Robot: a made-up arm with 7 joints. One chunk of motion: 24 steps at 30 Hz.
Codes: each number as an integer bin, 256 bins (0 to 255) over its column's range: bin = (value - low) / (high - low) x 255, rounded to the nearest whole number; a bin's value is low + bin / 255 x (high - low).
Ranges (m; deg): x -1.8..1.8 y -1.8..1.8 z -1.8..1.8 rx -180..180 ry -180..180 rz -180..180
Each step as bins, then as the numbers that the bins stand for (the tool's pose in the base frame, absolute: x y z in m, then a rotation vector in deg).
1 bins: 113 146 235 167 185 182
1 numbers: -0.2047 0.2612 1.5176 55.76 81.18 76.94
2 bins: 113 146 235 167 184 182
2 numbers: -0.2047 0.2612 1.5176 55.76 79.76 76.94
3 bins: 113 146 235 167 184 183
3 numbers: -0.2047 0.2612 1.5176 55.76 79.76 78.35
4 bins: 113 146 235 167 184 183
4 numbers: -0.2047 0.2612 1.5176 55.76 79.76 78.35
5 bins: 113 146 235 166 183 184
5 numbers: -0.2047 0.2612 1.5176 54.35 78.35 79.76
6 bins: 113 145 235 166 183 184
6 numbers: -0.2047 0.2471 1.5176 54.35 78.35 79.76
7 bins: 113 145 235 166 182 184
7 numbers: -0.2047 0.2471 1.5176 54.35 76.94 79.76
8 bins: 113 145 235 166 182 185
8 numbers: -0.2047 0.2471 1.5176 54.35 76.94 81.18
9 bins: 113 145 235 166 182 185
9 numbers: -0.2047 0.2471 1.5176 54.35 76.94 81.18
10 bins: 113 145 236 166 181 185
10 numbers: -0.2047 0.2471 1.5318 54.35 75.53 81.18
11 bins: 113 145 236 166 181 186
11 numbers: -0.2047 0.2471 1.5318 54.35 75.53 82.59
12 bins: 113 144 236 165 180 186
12 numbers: -0.2047 0.2329 1.5318 52.94 74.12 82.59
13 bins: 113 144 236 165 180 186
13 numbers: -0.2047 0.2329 1.5318 52.94 74.12 82.59
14 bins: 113 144 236 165 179 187
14 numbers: -0.2047 0.2329 1.5318 52.94 72.71 84.00
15 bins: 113 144 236 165 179 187
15 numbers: -0.2047 0.2329 1.5318 52.94 72.71 84.00
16 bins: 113 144 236 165 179 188
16 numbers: -0.2047 0.2329 1.5318 52.94 72.71 85.41
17 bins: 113 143 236 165 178 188
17 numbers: -0.2047 0.2188 1.5318 52.94 71.29 85.41
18 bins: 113 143 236 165 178 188
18 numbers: -0.2047 0.2188 1.5318 52.94 71.29 85.41
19 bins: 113 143 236 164 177 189
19 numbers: -0.2047 0.2188 1.5318 51.53 69.88 86.82
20 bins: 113 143 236 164 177 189
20 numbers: -0.2047 0.2188 1.5318 51.53 69.88 86.82
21 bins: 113 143 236 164 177 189
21 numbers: -0.2047 0.2188 1.5318 51.53 69.88 86.82
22 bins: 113 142 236 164 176 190
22 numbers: -0.2047 0.2047 1.5318 51.53 68.47 88.24
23 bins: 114 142 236 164 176 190
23 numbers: -0.1906 0.2047 1.5318 51.53 68.47 88.24
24 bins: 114 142 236 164 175 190
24 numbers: -0.1906 0.2047 1.5318 51.53 67.06 88.24
